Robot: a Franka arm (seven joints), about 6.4 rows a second.
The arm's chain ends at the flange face. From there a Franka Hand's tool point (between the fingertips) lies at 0.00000 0.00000 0.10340 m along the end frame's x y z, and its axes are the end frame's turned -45 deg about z.
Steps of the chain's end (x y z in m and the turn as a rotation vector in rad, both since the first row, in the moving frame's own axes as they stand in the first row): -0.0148 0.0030 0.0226 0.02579 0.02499 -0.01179; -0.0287 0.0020 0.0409 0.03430 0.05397 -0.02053; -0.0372 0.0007 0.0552 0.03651 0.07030 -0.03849; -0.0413 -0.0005 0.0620 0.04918 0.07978 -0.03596; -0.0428 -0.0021 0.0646 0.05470 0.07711 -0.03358; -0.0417 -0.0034 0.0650 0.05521 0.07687 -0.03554
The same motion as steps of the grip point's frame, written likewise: -0.0089 -0.0084 0.0225 0.00057 0.03591 -0.01179; -0.0152 -0.0175 0.0407 -0.01391 0.06242 -0.02053; -0.0190 -0.0235 0.0549 -0.02389 0.07553 -0.03849; -0.0194 -0.0275 0.0615 -0.02164 0.09119 -0.03596; -0.0191 -0.0303 0.0641 -0.01585 0.09320 -0.03358; -0.0174 -0.0305 0.0645 -0.01532 0.09339 -0.03554
